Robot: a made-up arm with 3 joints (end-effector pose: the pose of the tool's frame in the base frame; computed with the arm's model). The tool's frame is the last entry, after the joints.
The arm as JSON. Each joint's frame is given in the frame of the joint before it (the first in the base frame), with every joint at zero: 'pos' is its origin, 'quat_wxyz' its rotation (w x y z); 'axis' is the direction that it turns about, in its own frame. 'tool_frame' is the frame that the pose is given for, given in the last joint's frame.
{
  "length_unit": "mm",
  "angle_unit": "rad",
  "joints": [
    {
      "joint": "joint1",
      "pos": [
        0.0,
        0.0,
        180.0
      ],
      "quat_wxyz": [
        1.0,
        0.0,
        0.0,
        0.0
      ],
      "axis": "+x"
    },
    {
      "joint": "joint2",
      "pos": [
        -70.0,
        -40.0,
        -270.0
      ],
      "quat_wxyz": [
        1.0,
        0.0,
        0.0,
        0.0
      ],
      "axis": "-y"
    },
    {
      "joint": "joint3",
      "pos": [
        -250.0,
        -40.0,
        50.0
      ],
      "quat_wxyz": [
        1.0,
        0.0,
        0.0,
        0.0
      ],
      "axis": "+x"
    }
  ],
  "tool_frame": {
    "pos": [
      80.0,
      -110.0,
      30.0
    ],
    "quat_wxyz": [
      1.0,
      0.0,
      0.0,
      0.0
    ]
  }
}
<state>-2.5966 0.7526 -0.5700</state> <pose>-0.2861 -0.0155 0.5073 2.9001 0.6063 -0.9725</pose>
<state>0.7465 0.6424 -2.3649</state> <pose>-0.2694 0.2093 -0.0176 -1.5571 -0.0108 -0.7158</pose>
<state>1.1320 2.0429 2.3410</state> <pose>0.0517 0.3504 -0.0120 -1.5347 2.0913 -1.4446</pose>
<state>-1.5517 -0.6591 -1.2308</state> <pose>-0.1041 -0.0382 0.2677 -2.6467 0.9082 -0.1470</pose>
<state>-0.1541 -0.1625 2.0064</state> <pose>-0.2479 -0.1067 -0.1111 1.8477 0.0887 -0.1660</pose>
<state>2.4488 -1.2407 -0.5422</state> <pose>0.0002 0.1645 0.1296 1.6249 0.1071 1.4198</pose>
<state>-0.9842 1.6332 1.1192</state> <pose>-0.0236 -0.4501 0.0670 0.1036 -0.8107 1.4189</pose>
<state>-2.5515 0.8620 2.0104</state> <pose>-0.1334 -0.1945 0.5788 -0.5069 0.5685 0.6612</pose>
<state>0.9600 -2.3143 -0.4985</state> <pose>0.1400 0.0971 -0.0861 0.2335 1.7343 1.5497</pose>
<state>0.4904 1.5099 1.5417</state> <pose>-0.0214 0.1089 -0.2643 1.5782 -1.5110 0.8765</pose>
